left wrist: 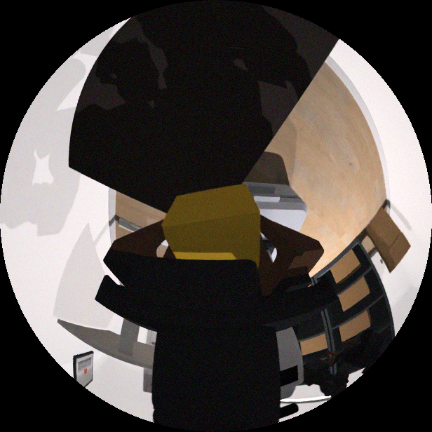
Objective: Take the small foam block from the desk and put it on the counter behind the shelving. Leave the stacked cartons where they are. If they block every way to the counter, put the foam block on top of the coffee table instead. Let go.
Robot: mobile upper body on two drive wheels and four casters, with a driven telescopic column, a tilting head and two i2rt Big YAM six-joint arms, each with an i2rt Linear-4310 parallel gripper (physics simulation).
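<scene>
The small foam block (216, 206) is dull yellow and sits between the brown fingers of my left gripper (216, 216), which is shut on it. Its lower part is hidden behind the black gripper body. A large, near-black flat surface (190, 115) fills the top of the view beyond the block; I cannot tell which piece of furniture it is, or whether the block touches it. My right gripper (333, 347) shows small and dark at the lower right, with brown fingers that look apart. The counter and the coffee table cannot be made out for certain.
Dark shelving (328, 332) with brown boxes (354, 294) stands at the lower right. A brown box-like object (388, 240) is at the far right. Wooden floor (335, 150) shows at the right. A pale grey object (282, 206) lies just beyond the block. A framed sign (83, 369) is at the lower left.
</scene>
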